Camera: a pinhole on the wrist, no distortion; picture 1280 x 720 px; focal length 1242.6 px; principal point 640.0 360.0 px. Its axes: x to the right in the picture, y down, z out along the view. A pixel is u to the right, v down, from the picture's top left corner.
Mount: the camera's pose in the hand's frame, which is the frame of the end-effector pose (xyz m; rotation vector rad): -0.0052 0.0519 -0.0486 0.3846 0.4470 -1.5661
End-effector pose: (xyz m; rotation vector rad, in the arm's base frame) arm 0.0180 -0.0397 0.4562 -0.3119 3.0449 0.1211
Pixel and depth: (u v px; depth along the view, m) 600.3 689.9 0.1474
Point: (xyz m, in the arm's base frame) -0.0099 -0.0593 0.3729
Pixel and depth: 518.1 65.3 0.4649
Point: 0.1710 -0.1240 0.0765
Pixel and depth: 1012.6 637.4 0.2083
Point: 0.0036 -0.1457 0.3478
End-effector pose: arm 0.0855 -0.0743 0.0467 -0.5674 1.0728 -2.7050
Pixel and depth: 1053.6 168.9 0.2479
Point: 0.1701 -0.0366 0.2181
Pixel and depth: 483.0 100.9 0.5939
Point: 0.3885 -0.2271 0.4786
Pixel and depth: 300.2 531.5 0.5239
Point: 0.1966 -0.3287 0.4491
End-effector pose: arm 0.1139 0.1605 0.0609 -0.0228 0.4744 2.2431
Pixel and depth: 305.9 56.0 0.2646
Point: 0.1971 0.2034 0.2680
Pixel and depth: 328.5 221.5 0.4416
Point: 0.2472 0.3115 0.4056
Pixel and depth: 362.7 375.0 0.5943
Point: 0.2698 0.4397 0.5057
